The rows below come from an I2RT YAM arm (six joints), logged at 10 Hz.
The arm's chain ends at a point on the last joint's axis. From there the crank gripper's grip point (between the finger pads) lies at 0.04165 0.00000 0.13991 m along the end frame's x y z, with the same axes.
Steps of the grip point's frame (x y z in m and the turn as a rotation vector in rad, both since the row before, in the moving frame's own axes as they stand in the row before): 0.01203 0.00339 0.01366 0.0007 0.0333 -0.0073; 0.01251 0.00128 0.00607 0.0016 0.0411 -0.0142; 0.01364 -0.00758 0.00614 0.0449 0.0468 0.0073; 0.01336 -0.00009 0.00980 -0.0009 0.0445 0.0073; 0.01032 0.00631 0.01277 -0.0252 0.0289 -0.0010; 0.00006 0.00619 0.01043 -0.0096 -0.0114 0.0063; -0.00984 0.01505 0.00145 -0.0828 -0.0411 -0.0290; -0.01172 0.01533 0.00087 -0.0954 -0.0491 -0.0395; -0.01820 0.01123 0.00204 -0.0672 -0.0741 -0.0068; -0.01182 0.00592 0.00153 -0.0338 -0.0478 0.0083
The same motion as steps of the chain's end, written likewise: 0.00740 0.00381 0.01512 0.0007 0.0333 -0.0073; 0.00680 0.00213 0.00790 0.0016 0.0411 -0.0142; 0.00712 -0.00167 0.00838 0.0449 0.0468 0.0073; 0.00718 -0.00054 0.01179 -0.0009 0.0445 0.0073; 0.00629 0.00284 0.01408 -0.0252 0.0289 -0.0010; 0.00166 0.00459 0.00997 -0.0096 -0.0114 0.0063; -0.00421 0.00454 0.00029 -0.0828 -0.0411 -0.0290; -0.00505 0.00342 -0.00044 -0.0954 -0.0491 -0.0395; -0.00777 0.00199 -0.00035 -0.0672 -0.0741 -0.0068; -0.00507 0.00084 -0.00021 -0.0338 -0.0478 0.0083
